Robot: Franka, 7 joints.
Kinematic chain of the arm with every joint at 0, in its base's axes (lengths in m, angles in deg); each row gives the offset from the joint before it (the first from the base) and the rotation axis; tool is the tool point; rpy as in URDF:
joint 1: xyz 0 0 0.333 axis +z
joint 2: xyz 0 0 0 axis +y
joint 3: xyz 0 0 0.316 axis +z
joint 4: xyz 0.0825 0 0 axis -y
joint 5: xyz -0.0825 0 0.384 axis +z
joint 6: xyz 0 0 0 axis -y
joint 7: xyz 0.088 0 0 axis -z
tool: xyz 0 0 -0.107 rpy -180 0 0
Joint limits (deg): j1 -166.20..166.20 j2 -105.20..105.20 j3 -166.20..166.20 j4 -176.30..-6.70 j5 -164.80..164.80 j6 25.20..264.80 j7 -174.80..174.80
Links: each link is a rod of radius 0.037 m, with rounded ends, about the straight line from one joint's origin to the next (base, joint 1, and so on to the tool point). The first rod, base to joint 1, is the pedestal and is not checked.
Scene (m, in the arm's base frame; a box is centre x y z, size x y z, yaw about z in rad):
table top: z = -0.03
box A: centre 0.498 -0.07 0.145 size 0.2 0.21 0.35 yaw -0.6
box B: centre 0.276 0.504 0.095 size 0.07 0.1 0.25 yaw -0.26
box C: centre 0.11 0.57 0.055 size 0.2 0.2 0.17 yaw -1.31
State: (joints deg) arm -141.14 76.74 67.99 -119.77 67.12 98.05 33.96
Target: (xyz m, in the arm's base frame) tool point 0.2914 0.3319 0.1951
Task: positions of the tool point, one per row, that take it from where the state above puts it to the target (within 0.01 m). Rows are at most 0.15 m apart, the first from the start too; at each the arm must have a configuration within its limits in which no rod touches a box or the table.
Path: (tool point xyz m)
1: 0.2425 -0.4121 0.1752
2: 0.2403 -0.3276 0.1170
3: 0.2177 -0.2416 0.0748
4: 0.1806 -0.1563 0.0528
5: 0.1366 -0.0735 0.0548
6: 0.2179 -0.0311 0.0660
7: 0.2784 0.0450 0.0896
8: 0.3092 0.1394 0.1215
9: 0.3113 0.2382 0.1578
10: 0.2914 0.3319 0.1951

